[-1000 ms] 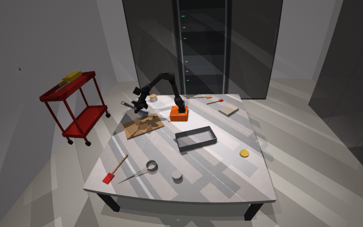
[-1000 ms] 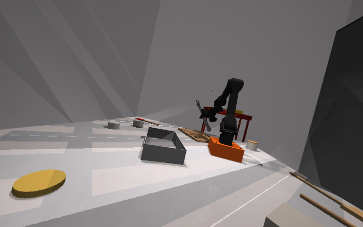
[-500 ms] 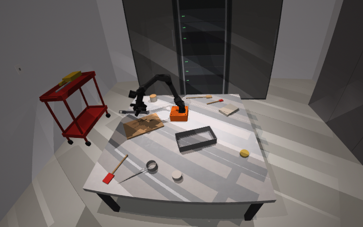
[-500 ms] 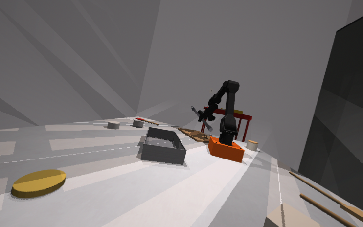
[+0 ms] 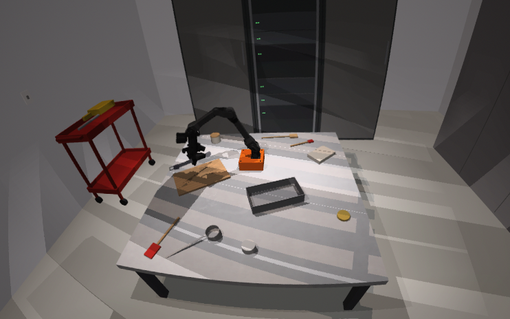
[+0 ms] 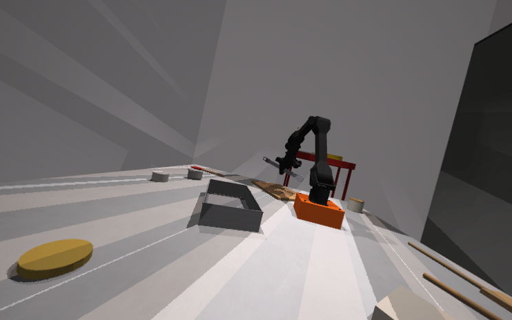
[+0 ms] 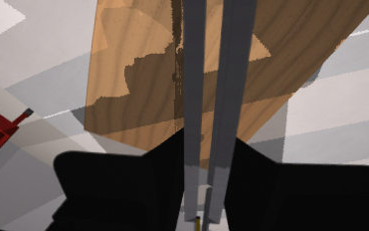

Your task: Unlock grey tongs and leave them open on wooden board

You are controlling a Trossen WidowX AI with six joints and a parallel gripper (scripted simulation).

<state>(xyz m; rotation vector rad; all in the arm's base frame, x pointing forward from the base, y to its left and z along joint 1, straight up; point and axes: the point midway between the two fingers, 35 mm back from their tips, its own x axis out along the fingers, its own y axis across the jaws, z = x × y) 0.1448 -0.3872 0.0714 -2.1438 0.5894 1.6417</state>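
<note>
Now: the wooden board 1 cm behind my gripper tip, 2 cm to the left of it and 10 cm below it. Round my gripper tip: pale puck: 52 cm ahead, 42 cm to the left, 9 cm below; red spatula: 52 cm ahead, 6 cm to the right, 10 cm below; roasting tin: 18 cm ahead, 53 cm to the left, 8 cm below.
</note>
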